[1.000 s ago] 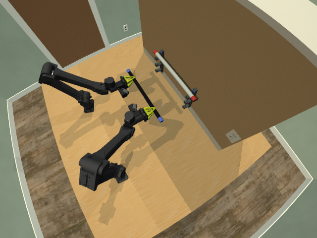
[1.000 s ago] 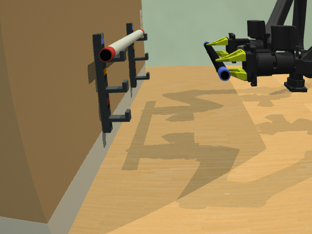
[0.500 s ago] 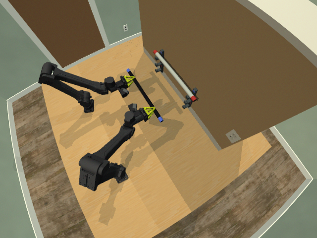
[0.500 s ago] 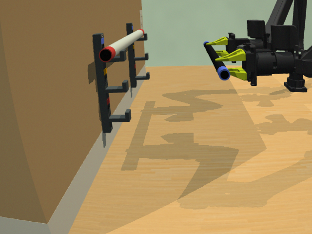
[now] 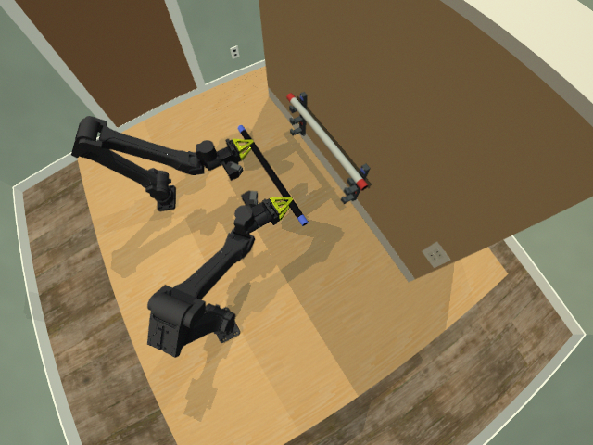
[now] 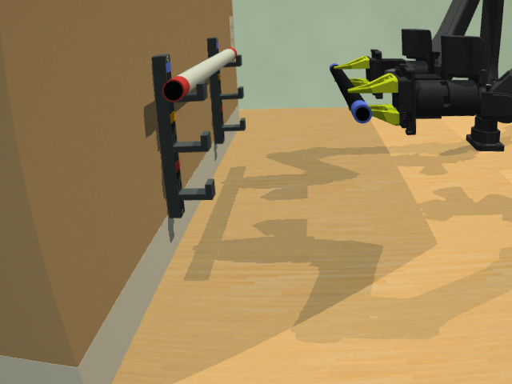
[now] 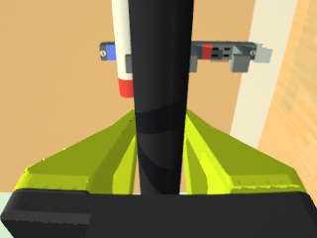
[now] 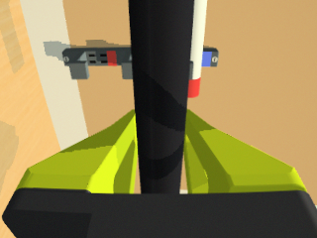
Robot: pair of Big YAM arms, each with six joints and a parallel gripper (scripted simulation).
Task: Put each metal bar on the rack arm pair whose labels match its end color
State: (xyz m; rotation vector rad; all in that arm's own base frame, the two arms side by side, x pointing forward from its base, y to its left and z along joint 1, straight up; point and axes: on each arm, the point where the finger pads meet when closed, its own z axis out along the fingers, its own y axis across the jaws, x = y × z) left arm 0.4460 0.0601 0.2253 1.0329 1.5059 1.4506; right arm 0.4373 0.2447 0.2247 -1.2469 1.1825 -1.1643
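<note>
My left gripper is now 15 cm to the left of the black bar. From my left hand the other things lie so: grey baseboard (29 cm ahead, 18 cm to the right, 19 cm below); then brown wall (44 cm ahead, 18 cm to the right, 22 cm above).
The black bar lies 15 cm to the left of my right hand. From my right hand the other things lie so: grey baseboard: 28 cm ahead, 19 cm below, 12 cm to the left; brown wall: 43 cm ahead, 23 cm above, 12 cm to the left.
</note>
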